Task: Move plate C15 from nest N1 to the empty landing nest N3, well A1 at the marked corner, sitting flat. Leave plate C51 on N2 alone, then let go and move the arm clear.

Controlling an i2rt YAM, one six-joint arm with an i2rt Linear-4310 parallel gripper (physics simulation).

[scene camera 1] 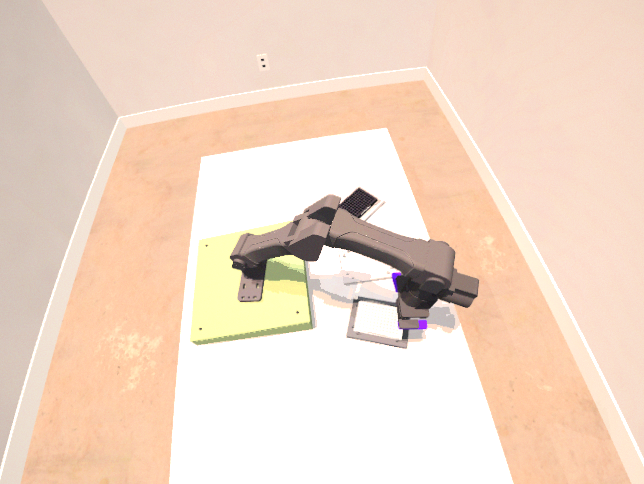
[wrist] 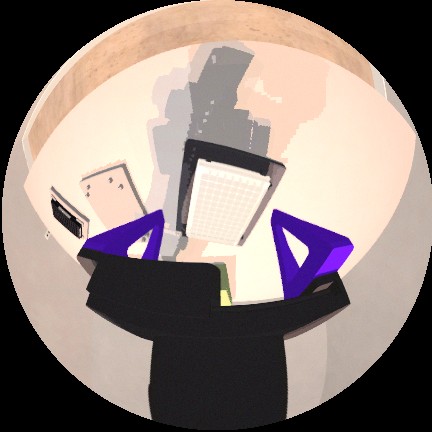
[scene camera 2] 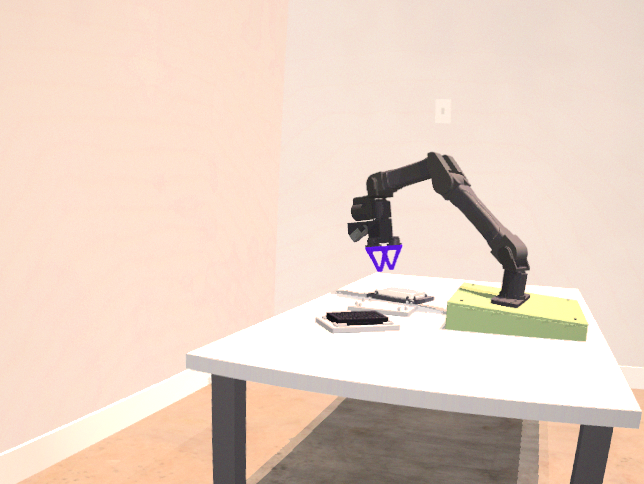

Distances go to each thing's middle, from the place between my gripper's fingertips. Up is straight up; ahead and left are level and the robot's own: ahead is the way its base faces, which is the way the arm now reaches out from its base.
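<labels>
I see that the black perforated plate [scene camera 2: 351, 318] is 6 cm below my hand, 10 cm behind it and 40 cm to the left of it.
</labels>
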